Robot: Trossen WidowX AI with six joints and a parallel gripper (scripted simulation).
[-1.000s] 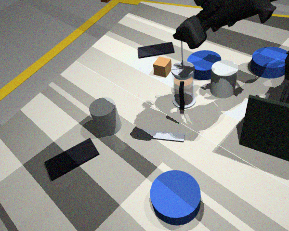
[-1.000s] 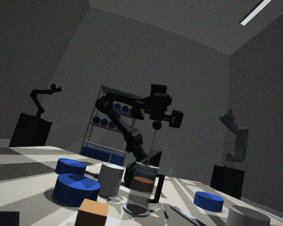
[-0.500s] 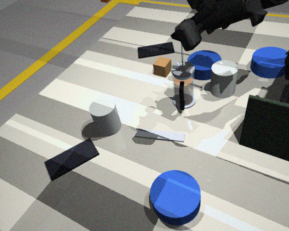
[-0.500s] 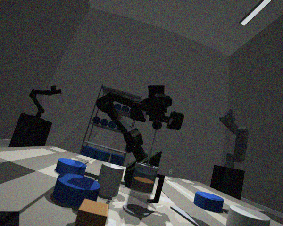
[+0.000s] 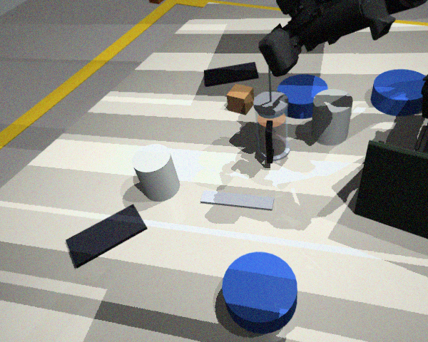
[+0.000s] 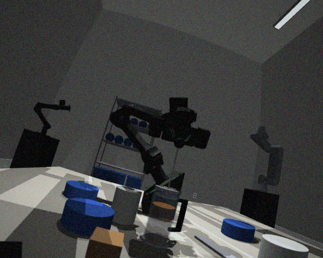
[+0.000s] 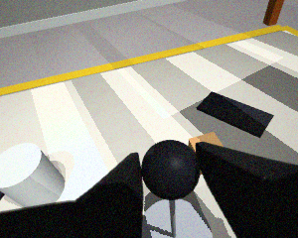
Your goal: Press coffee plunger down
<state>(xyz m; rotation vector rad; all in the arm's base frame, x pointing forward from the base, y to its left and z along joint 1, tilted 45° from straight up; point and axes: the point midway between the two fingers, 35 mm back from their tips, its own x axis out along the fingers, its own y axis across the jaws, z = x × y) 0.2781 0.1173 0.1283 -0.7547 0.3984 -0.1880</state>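
The coffee press lies 130 mm below my gripper tip, 10 mm to the left of it and 10 mm behind it. From my gripper tip the other things lie so: orange-brown cube: 240 mm below, 140 mm ahead, 90 mm to the right; pale flat strip: 260 mm below, 170 mm to the left, 20 mm behind.
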